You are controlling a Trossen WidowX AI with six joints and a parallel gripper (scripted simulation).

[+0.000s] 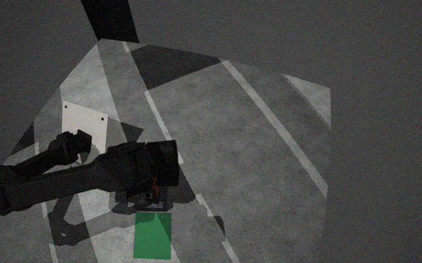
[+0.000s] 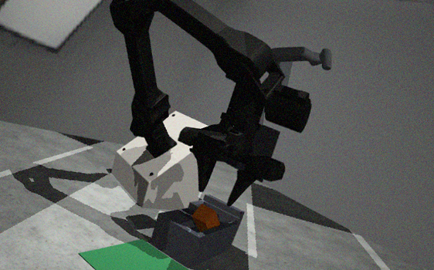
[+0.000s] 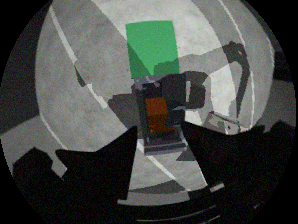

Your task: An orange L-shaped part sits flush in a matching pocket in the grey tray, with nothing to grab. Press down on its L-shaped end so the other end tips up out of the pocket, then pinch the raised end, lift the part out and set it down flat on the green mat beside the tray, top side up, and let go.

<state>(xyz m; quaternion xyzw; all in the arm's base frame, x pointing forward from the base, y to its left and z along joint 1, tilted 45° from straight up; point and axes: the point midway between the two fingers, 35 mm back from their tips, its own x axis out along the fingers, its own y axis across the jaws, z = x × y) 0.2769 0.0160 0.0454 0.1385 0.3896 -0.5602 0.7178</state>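
My gripper tip is now 70 mm above the orange L-shaped part, 30 mm past it and 20 mm to the right of it. Also, from my gripper tip: green mat: 140 mm to the right, 130 mm below, 50 mm ahead.
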